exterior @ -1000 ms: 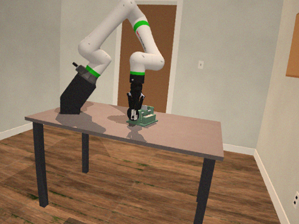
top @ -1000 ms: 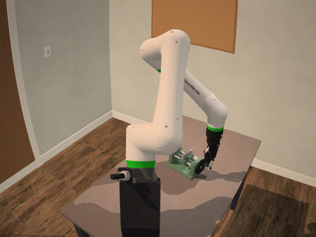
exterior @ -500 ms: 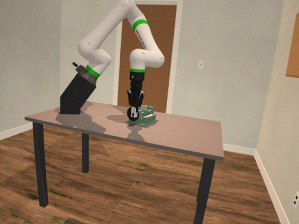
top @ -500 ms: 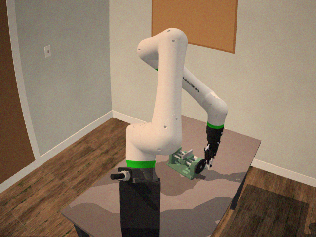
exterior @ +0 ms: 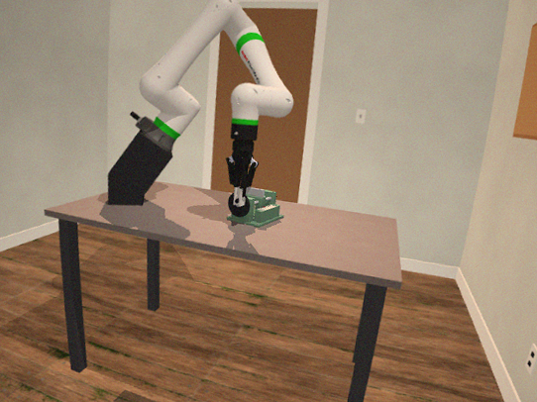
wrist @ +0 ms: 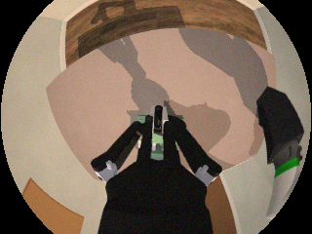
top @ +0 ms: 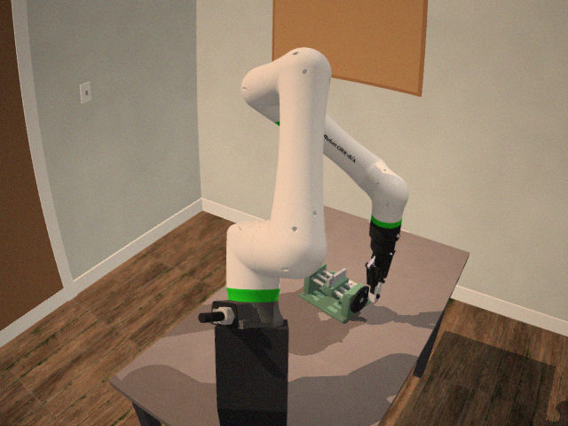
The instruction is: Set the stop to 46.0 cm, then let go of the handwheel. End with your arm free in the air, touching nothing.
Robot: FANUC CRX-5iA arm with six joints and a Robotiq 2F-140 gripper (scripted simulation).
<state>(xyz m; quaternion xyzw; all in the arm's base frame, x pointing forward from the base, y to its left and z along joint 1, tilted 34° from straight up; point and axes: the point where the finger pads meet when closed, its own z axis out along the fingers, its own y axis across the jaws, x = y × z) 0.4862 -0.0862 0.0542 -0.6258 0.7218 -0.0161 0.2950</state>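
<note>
Now: the black handwheel 2 cm to the left of my hand, 2 cm below it and 1 cm behind it. From my hand the other things lie so: green stop fixture 14 cm to the left, 3 cm below, 1 cm behind.
</note>
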